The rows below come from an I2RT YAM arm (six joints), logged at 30 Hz.
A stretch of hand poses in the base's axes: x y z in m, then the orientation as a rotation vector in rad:
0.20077 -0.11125 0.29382 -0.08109 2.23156 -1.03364
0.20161 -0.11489 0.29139 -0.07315 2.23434 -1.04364
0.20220 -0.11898 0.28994 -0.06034 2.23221 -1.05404
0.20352 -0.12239 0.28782 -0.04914 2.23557 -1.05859
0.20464 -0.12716 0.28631 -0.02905 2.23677 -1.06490
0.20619 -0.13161 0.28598 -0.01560 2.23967 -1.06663
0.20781 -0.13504 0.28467 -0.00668 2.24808 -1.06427
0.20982 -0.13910 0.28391 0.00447 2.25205 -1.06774
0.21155 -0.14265 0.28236 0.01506 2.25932 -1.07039
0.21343 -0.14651 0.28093 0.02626 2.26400 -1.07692
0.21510 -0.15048 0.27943 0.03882 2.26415 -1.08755
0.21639 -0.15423 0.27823 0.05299 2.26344 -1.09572
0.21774 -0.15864 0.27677 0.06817 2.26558 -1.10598
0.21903 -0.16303 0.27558 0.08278 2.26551 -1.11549
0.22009 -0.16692 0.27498 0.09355 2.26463 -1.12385
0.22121 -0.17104 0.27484 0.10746 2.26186 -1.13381
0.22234 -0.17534 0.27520 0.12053 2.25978 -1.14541
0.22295 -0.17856 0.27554 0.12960 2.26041 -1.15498
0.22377 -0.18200 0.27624 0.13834 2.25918 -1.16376
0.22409 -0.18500 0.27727 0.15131 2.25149 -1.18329
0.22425 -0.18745 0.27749 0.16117 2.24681 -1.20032
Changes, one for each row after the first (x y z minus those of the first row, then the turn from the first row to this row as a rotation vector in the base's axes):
0.00084 -0.00364 -0.00243 -0.00383 0.00245 -0.00984
0.00143 -0.00773 -0.00388 -0.00805 -0.00077 -0.02149
0.00275 -0.01114 -0.00600 -0.00726 -0.00020 -0.03150
0.00387 -0.01591 -0.00751 -0.00597 -0.00376 -0.04732
0.00542 -0.02036 -0.00784 -0.00287 -0.00492 -0.05758
0.00704 -0.02379 -0.00915 0.00331 -0.00095 -0.06496
0.00905 -0.02785 -0.00991 0.00495 0.00007 -0.07472
0.01078 -0.03140 -0.01146 0.00790 0.00397 -0.08476
0.01266 -0.03526 -0.01289 0.00772 0.00651 -0.09591
0.01433 -0.03923 -0.01439 0.00393 0.00588 -0.10819
0.01562 -0.04298 -0.01559 0.00193 0.00344 -0.12035
0.01697 -0.04739 -0.01705 -0.00040 0.00387 -0.13479
0.01826 -0.05178 -0.01824 -0.00299 0.00241 -0.14795
0.01932 -0.05567 -0.01884 -0.00601 0.00105 -0.15795
0.02044 -0.05979 -0.01898 -0.00982 -0.00229 -0.17010
0.02157 -0.06409 -0.01862 -0.01472 -0.00424 -0.18254
0.02218 -0.06731 -0.01828 -0.01853 -0.00329 -0.19231
0.02300 -0.07075 -0.01758 -0.02242 -0.00405 -0.20107
0.02332 -0.07375 -0.01655 -0.03407 -0.00826 -0.21500
0.02348 -0.07620 -0.01633 -0.04402 -0.00965 -0.22676

